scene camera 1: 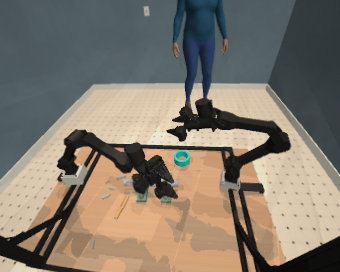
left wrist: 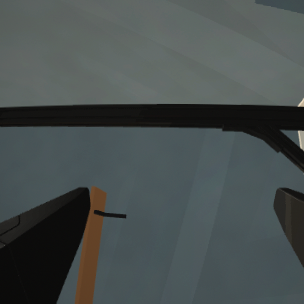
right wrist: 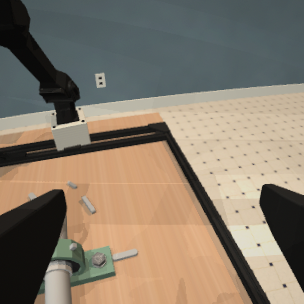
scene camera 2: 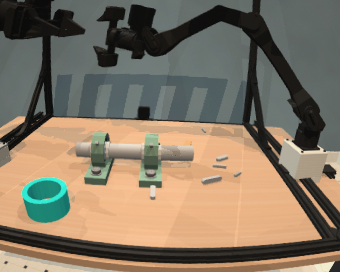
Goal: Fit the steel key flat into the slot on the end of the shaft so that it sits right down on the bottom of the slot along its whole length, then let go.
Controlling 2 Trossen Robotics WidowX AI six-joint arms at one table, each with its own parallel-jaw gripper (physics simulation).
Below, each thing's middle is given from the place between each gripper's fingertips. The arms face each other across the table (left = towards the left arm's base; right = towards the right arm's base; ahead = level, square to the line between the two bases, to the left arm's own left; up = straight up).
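My right hand, from the grey steel shaft point(scene camera 2: 111, 150): 13 cm past it, 11 cm to the right of it, 30 cm above it. The shaft, from my left hand: 31 cm below, 22 cm ahead of, 15 cm to the left of it.
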